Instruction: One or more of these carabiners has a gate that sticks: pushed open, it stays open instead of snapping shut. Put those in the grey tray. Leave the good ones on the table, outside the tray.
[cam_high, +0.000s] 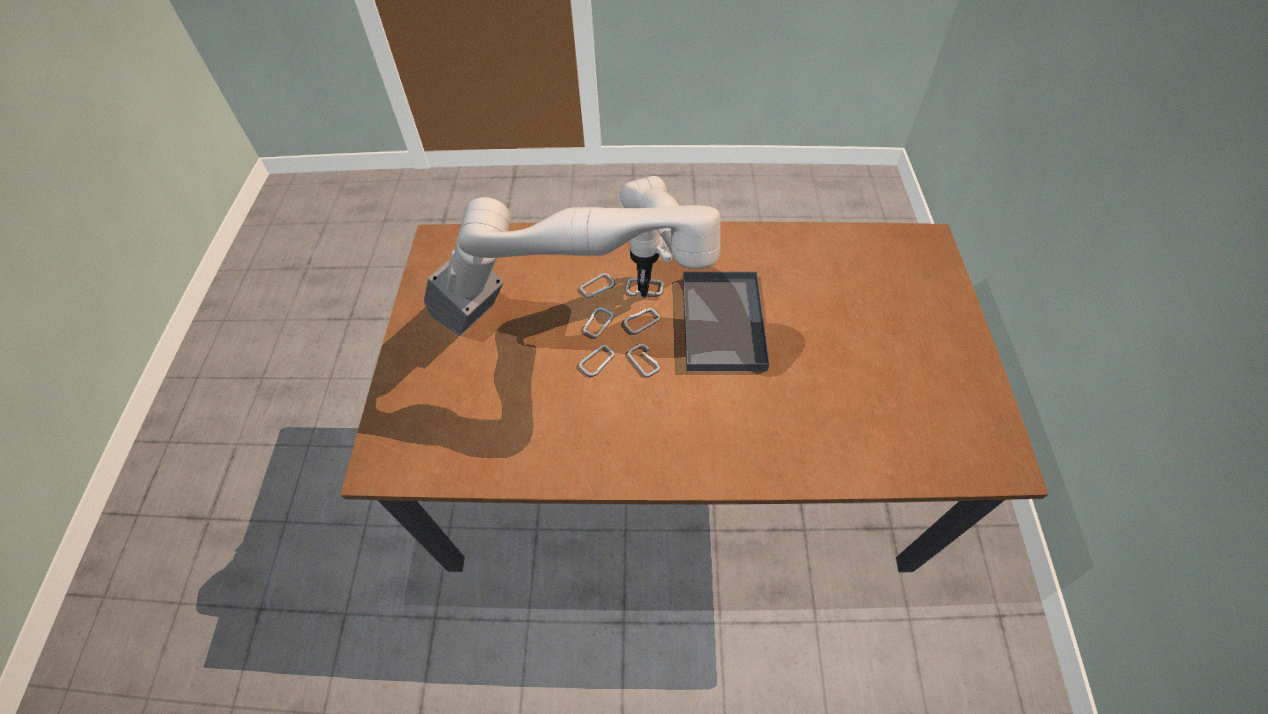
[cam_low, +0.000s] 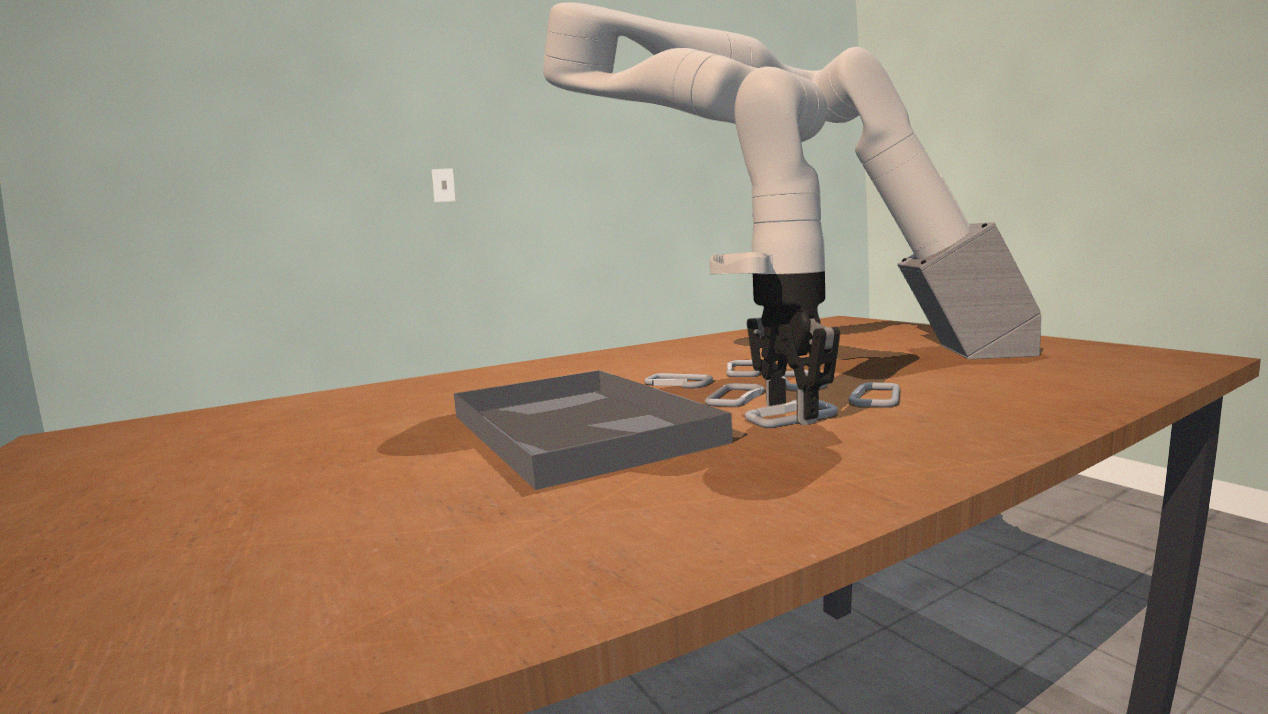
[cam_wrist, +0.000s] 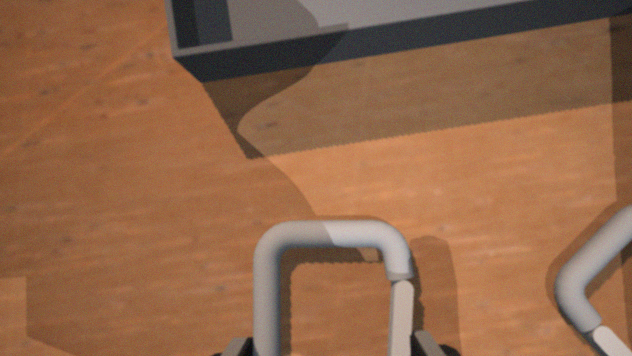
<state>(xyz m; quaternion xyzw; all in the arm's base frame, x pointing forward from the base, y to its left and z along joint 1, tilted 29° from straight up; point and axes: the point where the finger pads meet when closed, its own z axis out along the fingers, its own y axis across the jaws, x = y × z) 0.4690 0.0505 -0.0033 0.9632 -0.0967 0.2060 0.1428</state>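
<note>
Right now the carabiner gate is 20 mm to the right of my hand and 10 mm below it. The rest, counted from my hand: grey tray 180 mm ahead, 150 mm to the right, 10 mm below.
</note>
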